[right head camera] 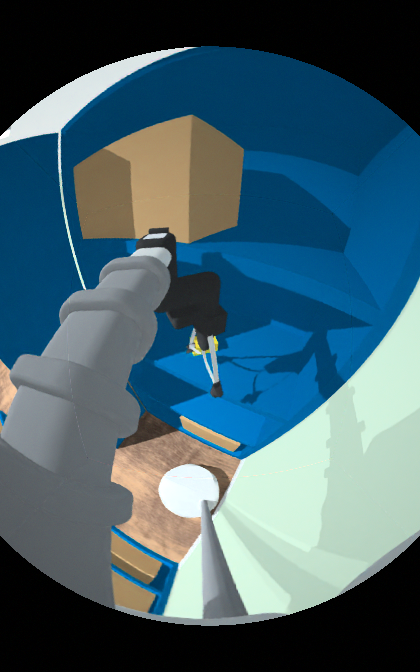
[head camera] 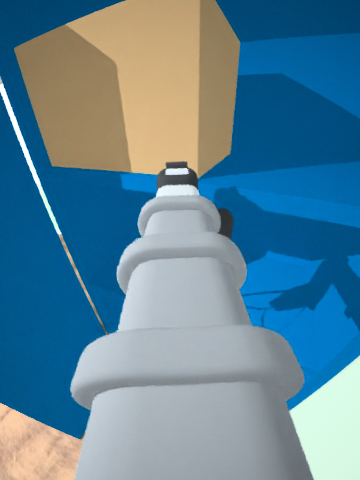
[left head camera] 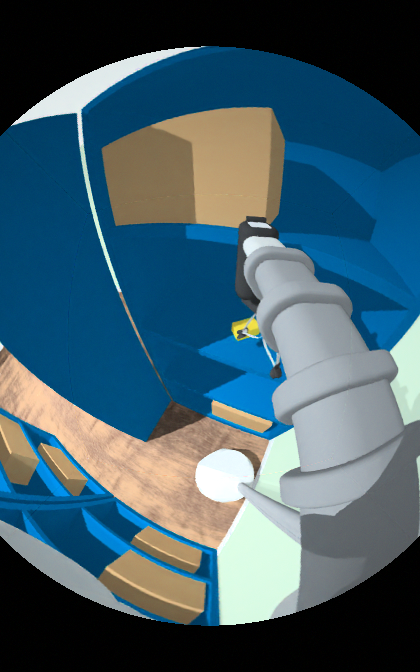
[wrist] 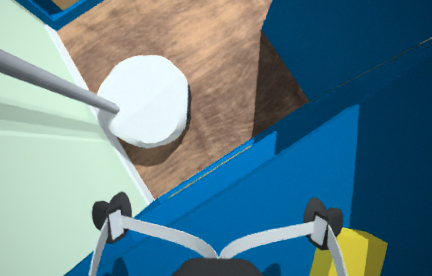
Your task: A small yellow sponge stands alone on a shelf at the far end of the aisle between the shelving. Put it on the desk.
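Where they show: gripper, fingertip midpoint: [wrist: 217,212]; robot's base, origin of the base link: [wrist: 152,105].
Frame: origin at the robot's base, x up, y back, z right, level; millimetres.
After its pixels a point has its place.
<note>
The small yellow sponge [left head camera: 251,326] [wrist: 352,250] @(x 1008, y -571, z 46 mm) stands on a blue shelf [left head camera: 220,351] [right head camera: 175,357] [wrist: 300,175] @(x 963, y -490, z 1 mm). In the wrist view it is at the lower right, partly behind the right fingertip and cut off by the lower edge. In the right head view the gripper covers part of it. My gripper [left head camera: 259,352] [right head camera: 204,368] [wrist: 217,212] @(x 1047, y -414, z 76 mm) is open and empty, its fingertips wide apart. The sponge lies below the right finger, off to the side of the gap between the fingertips. The desk does not show in these views.
A large cardboard box [head camera: 160,90] @(x 1566, y -485, z -20 mm) [left head camera: 235,165] [right head camera: 160,190] sits on a shelf above. A blue panel [left head camera: 45,250] stands at the left. A round white base [left head camera: 225,475] [right head camera: 187,490] [wrist: 147,100] @(x 187, y -27, z -5 mm) with a grey pole is on the wood floor beside the pale green wall [right head camera: 280,500] [wrist: 40,165] @(x 645, y -17, z 296 mm).
</note>
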